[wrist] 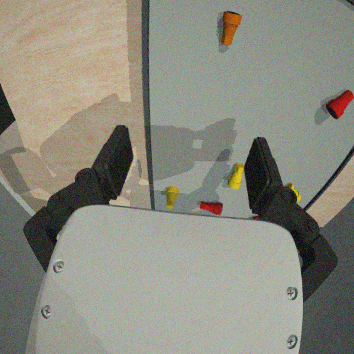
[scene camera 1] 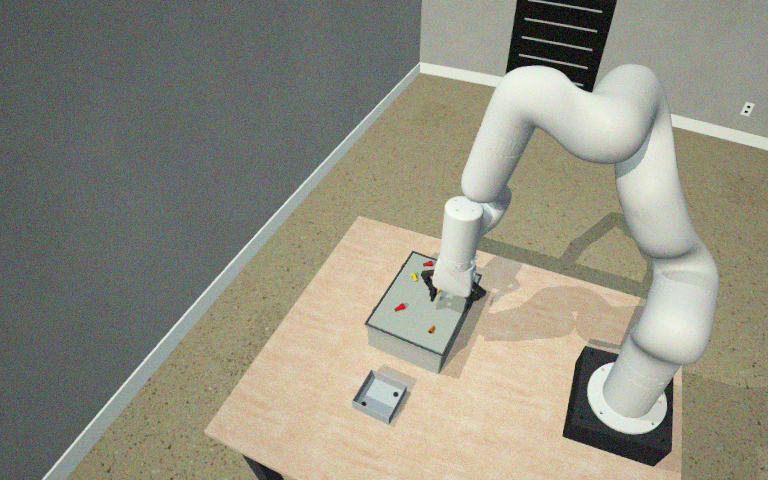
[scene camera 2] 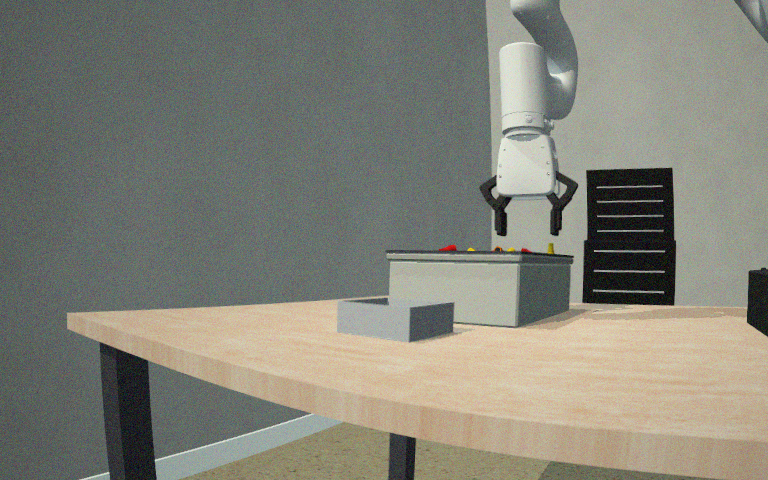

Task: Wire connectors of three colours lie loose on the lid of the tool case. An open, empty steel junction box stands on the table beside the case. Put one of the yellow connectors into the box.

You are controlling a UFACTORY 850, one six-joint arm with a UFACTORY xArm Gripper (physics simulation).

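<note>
My gripper (scene camera 1: 453, 298) (scene camera 2: 528, 233) (wrist: 189, 145) is open and empty, pointing down above the case lid (scene camera 1: 410, 322) (wrist: 190, 75). One yellow connector (scene camera 1: 437, 291) (scene camera 2: 511, 249) (wrist: 236, 176) lies on the lid near one finger in the wrist view; scene camera 1 shows part of it. A second yellow connector (scene camera 2: 551, 248) (wrist: 172, 197) stands upright near the lid's edge. A third yellow connector (scene camera 1: 414, 276) (scene camera 2: 470, 249) (wrist: 295, 193) is partly behind a finger in the wrist view. The open, empty steel junction box (scene camera 1: 370, 412) (scene camera 2: 373, 319) stands beside the case.
An orange connector (scene camera 1: 431, 328) (scene camera 2: 497, 249) (wrist: 230, 27) and a red connector (scene camera 1: 399, 306) (scene camera 2: 448, 247) (wrist: 341, 104) lie on the lid. Another red connector (scene camera 2: 526, 250) (wrist: 211, 207) lies between two yellow ones. A further red connector (scene camera 1: 427, 263) lies at the lid's far end.
</note>
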